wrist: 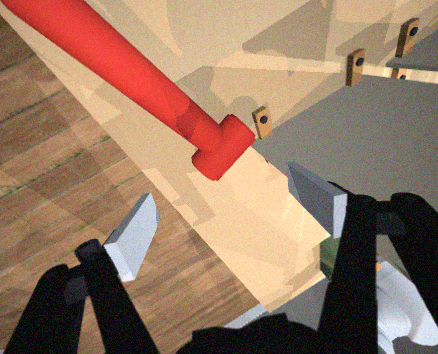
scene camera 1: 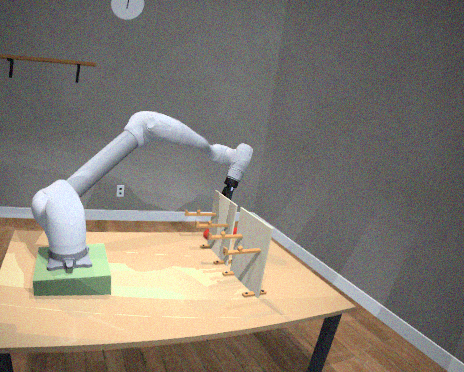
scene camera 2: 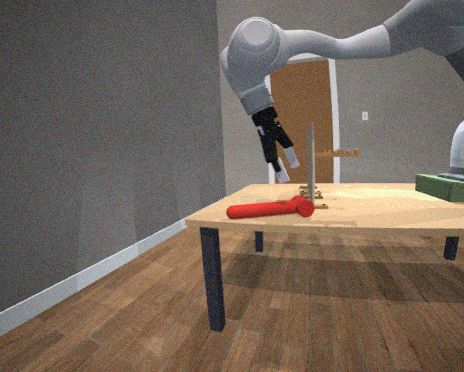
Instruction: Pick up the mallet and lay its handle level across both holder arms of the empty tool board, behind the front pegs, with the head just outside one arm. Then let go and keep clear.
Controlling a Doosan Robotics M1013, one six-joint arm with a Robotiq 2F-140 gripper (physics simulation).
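Places are measured from the arm's base along level axes (x right, y ahead, z up), in millimetres.
Pixels of known places: gripper, between the fingertips: (wrist: 221, 191) (scene camera 2: 290, 173); arm's base, origin of its link: (scene camera 1: 69, 258).
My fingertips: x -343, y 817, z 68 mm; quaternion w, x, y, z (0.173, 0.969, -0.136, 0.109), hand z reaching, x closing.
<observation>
Ahead of a thing's pixels: the offset from my fingertips to its top centre. "pt": to the spot under its first point. Level surfaces: height alone.
The red mallet {dy +71, dx -2, dz -84 mm} (scene camera 2: 262, 209) (wrist: 125, 70) lies on the table, its head beside a foot of one upright board; in scene camera 1, red parts of the mallet {pt dy -61, dx +29, dz -98 mm} (scene camera 1: 207, 233) show past the boards. Two pale upright boards (scene camera 1: 256, 245) (scene camera 1: 220, 216) stand in a row, each with two wooden holder arms with pegs; neither carries a tool. In scene camera 2 the boards (scene camera 2: 311, 165) are nearly edge-on. My gripper (scene camera 2: 288, 170) (wrist: 221, 191) is open and empty, tilted, above the table on the boards' armless side. In scene camera 1 its fingertips are hidden behind a board.
The wooden table {dz -140 mm} (scene camera 1: 165, 325) (scene camera 2: 390, 217) has an edge close to the mallet handle, with floor (wrist: 45, 170) beyond. The boards stand on small wooden feet (scene camera 1: 255, 293) (wrist: 262, 123). The arm's base sits on a green block (scene camera 1: 72, 286). Grey walls stand behind.
</observation>
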